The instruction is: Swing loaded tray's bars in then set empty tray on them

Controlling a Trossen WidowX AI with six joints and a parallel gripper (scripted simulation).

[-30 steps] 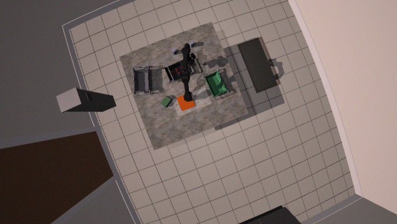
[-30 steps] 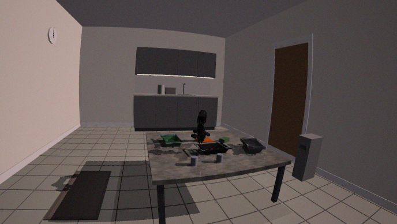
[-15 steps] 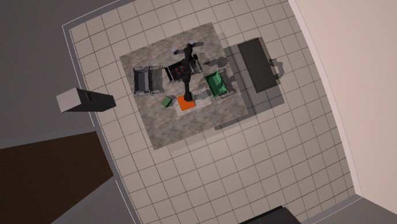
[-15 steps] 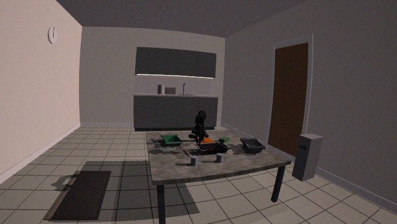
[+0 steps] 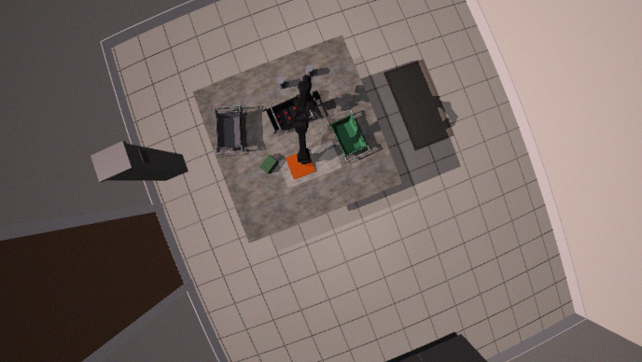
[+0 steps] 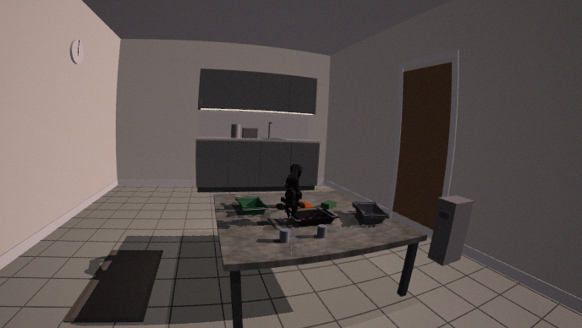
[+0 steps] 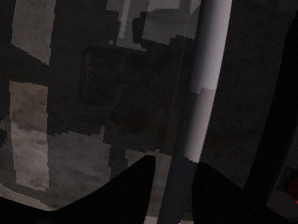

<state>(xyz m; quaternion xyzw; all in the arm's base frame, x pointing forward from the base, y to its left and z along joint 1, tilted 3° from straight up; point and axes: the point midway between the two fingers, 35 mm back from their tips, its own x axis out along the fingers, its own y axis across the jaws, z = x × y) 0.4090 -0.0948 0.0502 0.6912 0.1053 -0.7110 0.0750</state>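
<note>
My gripper tip is now 290 mm past the green tray and 270 mm to the left of it. Round my gripper tip: green block: 390 mm behind, 370 mm to the left, 20 mm below.
</note>
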